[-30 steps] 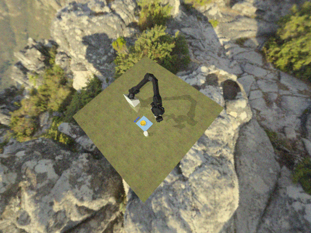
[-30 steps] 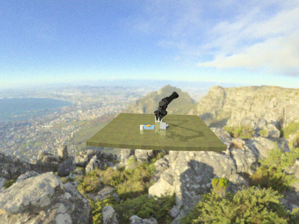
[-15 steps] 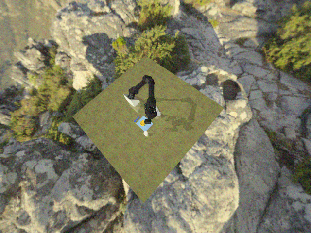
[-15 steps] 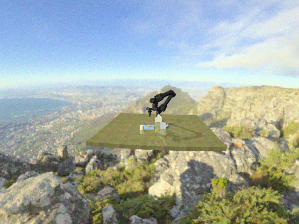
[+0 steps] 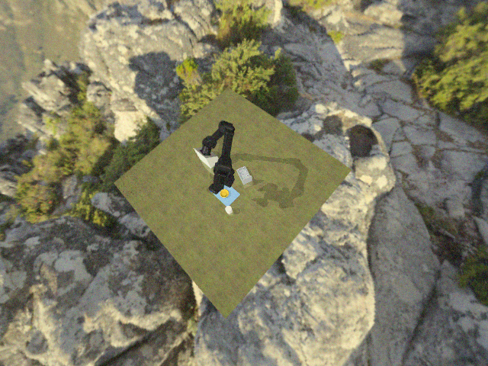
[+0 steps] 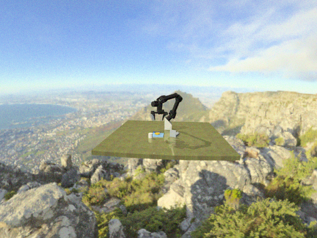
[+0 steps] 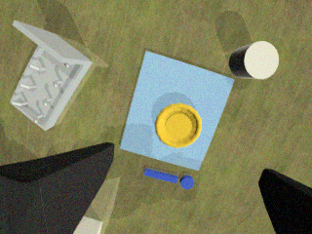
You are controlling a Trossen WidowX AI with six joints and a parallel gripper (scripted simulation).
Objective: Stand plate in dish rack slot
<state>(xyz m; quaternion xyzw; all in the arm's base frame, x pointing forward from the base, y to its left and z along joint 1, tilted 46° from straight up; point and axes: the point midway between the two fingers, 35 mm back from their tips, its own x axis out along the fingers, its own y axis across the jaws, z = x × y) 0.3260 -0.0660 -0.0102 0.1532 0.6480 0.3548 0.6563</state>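
The yellow plate lies 160 mm below my gripper tip, 20 mm to the right of it and 20 mm behind it. The rest, counted from my gripper tip: light blue mat 170 mm below, 10 mm to the right, 10 mm behind; white cup 150 mm below, 100 mm ahead, 70 mm to the right; blue spoon 170 mm below, 110 mm behind, 50 mm to the right.
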